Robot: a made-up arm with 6 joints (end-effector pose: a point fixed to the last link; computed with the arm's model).
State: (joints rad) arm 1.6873 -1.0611 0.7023 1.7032 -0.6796 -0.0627
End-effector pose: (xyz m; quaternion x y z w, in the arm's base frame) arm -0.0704 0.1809 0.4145 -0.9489 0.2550 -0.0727 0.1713
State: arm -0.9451 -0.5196 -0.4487 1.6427 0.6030 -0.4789
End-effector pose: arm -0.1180 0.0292 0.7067 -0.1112 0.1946 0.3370 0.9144
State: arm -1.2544 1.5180 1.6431 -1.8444 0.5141 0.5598
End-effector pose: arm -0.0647 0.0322 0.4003 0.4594 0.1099 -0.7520 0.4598
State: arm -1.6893 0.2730 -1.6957 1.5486 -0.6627 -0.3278
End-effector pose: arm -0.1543 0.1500 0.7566 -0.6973 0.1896 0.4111 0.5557
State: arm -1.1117 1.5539 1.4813 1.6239 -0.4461 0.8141
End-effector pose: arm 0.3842 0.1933 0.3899 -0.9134 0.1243 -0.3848 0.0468
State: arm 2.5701 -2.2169 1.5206 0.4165 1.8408 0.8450
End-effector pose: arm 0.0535 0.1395 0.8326 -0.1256 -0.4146 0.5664 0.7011
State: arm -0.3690 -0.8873 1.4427 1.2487 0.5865 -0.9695
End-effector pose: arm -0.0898 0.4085 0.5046 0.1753 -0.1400 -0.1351 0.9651
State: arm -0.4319 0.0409 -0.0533 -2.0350 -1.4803 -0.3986
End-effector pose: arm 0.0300 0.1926 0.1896 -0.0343 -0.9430 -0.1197 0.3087
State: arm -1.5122 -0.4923 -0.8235 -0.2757 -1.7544 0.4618
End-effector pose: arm -0.0162 0.4158 0.4473 -0.3623 -0.5100 -0.7401 0.2466
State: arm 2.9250 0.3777 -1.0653 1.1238 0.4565 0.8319
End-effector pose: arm -0.0757 -0.0200 0.4769 0.2304 -0.8422 -0.0926 0.4786
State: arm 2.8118 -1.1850 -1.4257 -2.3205 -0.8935 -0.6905
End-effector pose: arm 0.2039 0.2151 0.9580 -0.0695 0.3693 0.3285 0.8665
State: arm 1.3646 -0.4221 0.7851 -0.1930 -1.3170 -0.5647
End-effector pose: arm -0.0528 -0.2405 0.3492 -0.7473 -0.6462 -0.0383 0.1500
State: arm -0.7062 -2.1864 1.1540 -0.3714 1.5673 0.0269
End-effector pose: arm 0.0266 0.2556 0.3532 -0.1387 -0.9194 -0.2660 0.2543
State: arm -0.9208 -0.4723 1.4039 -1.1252 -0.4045 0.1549
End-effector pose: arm 0.4709 0.2906 0.3813 0.6541 0.3977 0.5803 0.2779
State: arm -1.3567 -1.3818 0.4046 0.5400 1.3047 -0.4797
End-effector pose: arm 0.1044 0.2200 0.2421 0.0232 -0.8472 0.1321 0.5140
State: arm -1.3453 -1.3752 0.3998 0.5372 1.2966 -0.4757
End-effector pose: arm 0.0989 0.2160 0.2410 0.0195 -0.8436 0.1345 0.5195
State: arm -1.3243 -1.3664 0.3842 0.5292 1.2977 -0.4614
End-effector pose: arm 0.0933 0.2030 0.2393 0.0092 -0.8412 0.1450 0.5208
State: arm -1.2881 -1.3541 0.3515 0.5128 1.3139 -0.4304
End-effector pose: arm 0.0874 0.1757 0.2383 -0.0103 -0.8405 0.1694 0.5145
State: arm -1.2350 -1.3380 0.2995 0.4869 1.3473 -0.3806
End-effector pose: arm 0.0812 0.1328 0.2416 -0.0372 -0.8403 0.2110 0.4980
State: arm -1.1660 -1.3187 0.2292 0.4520 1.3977 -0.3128
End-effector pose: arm 0.0749 0.0768 0.2550 -0.0655 -0.8379 0.2712 0.4692
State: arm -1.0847 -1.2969 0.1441 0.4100 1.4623 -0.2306
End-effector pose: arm 0.0699 0.0149 0.2835 -0.0864 -0.8292 0.3483 0.4284
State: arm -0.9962 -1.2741 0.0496 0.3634 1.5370 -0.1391
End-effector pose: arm 0.0679 -0.0432 0.3284 -0.0921 -0.8111 0.4363 0.3785
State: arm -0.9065 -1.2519 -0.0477 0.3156 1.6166 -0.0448
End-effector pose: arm 0.0706 -0.0883 0.3853 -0.0786 -0.7818 0.5264 0.3248
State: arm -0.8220 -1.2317 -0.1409 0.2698 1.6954 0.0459
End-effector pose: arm 0.0777 -0.1159 0.4457 -0.0479 -0.7433 0.6086 0.2735
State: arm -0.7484 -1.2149 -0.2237 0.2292 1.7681 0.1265
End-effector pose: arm 0.0876 -0.1268 0.5007 -0.0070 -0.7002 0.6760 0.2294
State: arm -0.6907 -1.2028 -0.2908 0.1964 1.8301 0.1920
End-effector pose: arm 0.0979 -0.1263 0.5440 0.0347 -0.6594 0.7253 0.1950
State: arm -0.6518 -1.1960 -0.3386 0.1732 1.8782 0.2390
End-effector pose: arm 0.1067 -0.1208 0.5732 0.0690 -0.6271 0.7569 0.1706
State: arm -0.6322 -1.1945 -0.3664 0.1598 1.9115 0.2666
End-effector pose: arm 0.1129 -0.1150 0.5891 0.0908 -0.6073 0.7740 0.1547
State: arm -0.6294 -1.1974 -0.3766 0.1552 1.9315 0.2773
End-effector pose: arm 0.1168 -0.1114 0.5944 0.1002 -0.6001 0.7802 0.1453
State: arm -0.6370 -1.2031 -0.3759 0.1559 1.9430 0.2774
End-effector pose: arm 0.1191 -0.1097 0.5935 0.1012 -0.6011 0.7803 0.1397
